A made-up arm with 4 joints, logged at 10 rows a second.
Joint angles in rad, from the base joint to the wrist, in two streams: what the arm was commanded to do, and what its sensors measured. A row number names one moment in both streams.
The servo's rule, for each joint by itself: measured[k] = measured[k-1] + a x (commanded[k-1-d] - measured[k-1]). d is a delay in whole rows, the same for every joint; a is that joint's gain. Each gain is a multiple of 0.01, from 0.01 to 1. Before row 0 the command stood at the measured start. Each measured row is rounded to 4 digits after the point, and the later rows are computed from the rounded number. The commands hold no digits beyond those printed.
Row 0, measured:
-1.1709, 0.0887, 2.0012, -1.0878
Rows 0 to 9, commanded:
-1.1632, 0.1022, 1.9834, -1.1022
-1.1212, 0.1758, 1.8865, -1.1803
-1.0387, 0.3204, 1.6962, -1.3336
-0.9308, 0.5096, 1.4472, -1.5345
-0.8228, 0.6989, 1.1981, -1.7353
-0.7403, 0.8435, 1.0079, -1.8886
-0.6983, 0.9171, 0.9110, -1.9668
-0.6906, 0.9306, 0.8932, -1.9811
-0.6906, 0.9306, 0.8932, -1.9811
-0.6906, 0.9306, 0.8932, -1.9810
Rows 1 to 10, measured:
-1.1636, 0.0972, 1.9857, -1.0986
-1.1233, 0.1467, 1.8994, -1.1599
-1.0429, 0.2561, 1.7226, -1.2902
-0.9364, 0.4158, 1.4830, -1.4734
-0.8285, 0.5942, 1.2351, -1.6698
-0.7447, 0.7513, 1.0374, -1.8339
-0.7006, 0.8558, 0.9274, -1.9336
-0.6911, 0.9029, 0.8976, -1.9692
-0.6906, 0.9204, 0.8938, -1.9781
-0.6906, 0.9268, 0.8933, -1.9803
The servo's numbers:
d 0
a 0.95 0.63 0.87 0.75

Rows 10 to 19, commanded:
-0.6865, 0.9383, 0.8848, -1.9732
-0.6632, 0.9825, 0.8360, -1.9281
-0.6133, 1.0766, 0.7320, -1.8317
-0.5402, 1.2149, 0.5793, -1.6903
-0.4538, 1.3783, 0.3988, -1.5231
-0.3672, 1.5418, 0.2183, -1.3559
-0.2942, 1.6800, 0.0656, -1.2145
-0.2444, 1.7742, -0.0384, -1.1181
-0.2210, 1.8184, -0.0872, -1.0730
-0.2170, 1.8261, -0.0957, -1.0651
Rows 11 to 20, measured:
-0.6867, 0.9340, 0.8859, -1.9750
-0.6644, 0.9646, 0.8425, -1.9398
-0.6159, 1.0352, 0.7464, -1.8587
-0.5440, 1.1484, 0.6010, -1.7324
-0.4583, 1.2932, 0.4251, -1.5754
-0.3718, 1.4498, 0.2452, -1.4108
-0.2981, 1.5948, 0.0889, -1.2636
-0.2471, 1.7078, -0.0219, -1.1545
-0.2223, 1.7775, -0.0787, -1.0934
-0.2173, 1.8081, -0.0935, -1.0722

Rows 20 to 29, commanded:
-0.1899, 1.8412, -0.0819, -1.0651
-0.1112, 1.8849, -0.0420, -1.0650
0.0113, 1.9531, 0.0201, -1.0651
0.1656, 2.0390, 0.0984, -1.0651
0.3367, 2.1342, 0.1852, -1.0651
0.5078, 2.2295, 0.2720, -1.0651
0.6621, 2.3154, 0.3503, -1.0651
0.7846, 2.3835, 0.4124, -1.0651
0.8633, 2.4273, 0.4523, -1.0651
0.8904, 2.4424, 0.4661, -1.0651
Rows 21 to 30, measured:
-0.1913, 1.8290, -0.0834, -1.0669
-0.1152, 1.8642, -0.0474, -1.0655
0.0050, 1.9202, 0.0113, -1.0652
0.1576, 1.9950, 0.0871, -1.0651
0.3277, 2.0827, 0.1724, -1.0651
0.4988, 2.1752, 0.2591, -1.0651
0.6539, 2.2635, 0.3384, -1.0651
0.7781, 2.3391, 0.4028, -1.0651
0.8590, 2.3947, 0.4459, -1.0651
0.8888, 2.4248, 0.4635, -1.0651

